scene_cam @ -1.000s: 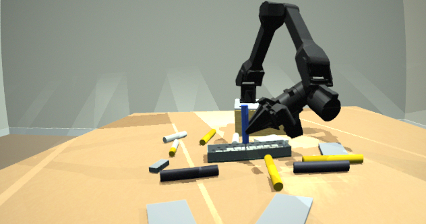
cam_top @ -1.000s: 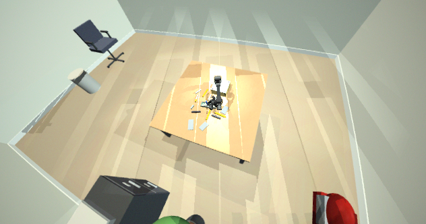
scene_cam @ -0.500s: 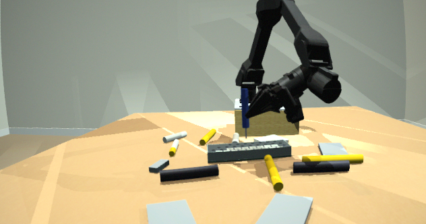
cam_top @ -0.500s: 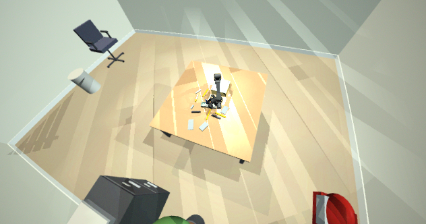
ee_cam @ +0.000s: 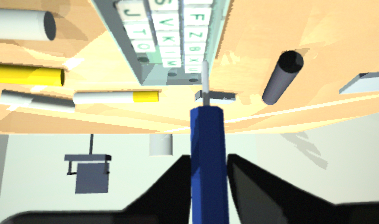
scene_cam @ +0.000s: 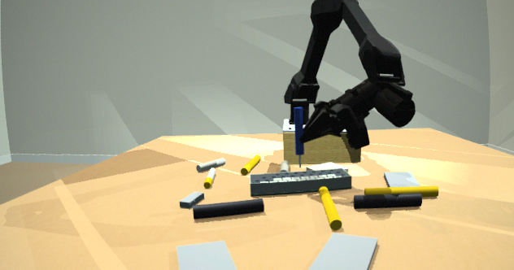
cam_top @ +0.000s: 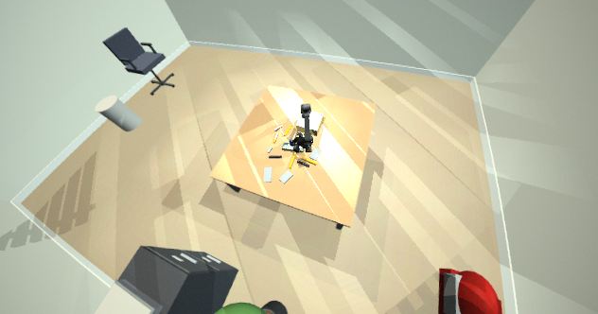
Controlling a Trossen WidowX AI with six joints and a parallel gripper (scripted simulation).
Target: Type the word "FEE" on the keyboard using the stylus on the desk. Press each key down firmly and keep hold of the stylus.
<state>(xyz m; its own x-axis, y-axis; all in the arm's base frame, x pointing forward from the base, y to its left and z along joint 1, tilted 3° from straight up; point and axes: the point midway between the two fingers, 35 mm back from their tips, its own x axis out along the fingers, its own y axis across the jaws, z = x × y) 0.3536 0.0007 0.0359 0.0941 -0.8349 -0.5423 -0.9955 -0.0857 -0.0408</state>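
The E key lies 10 mm behind my gripper tip, 70 mm to the left of it and 90 mm below it. Round my gripper tip: blue stylus 10 mm below; yellow cylinder 110 mm ahead, 40 mm to the left, 100 mm below; F key 10 mm to the right, 90 mm below.
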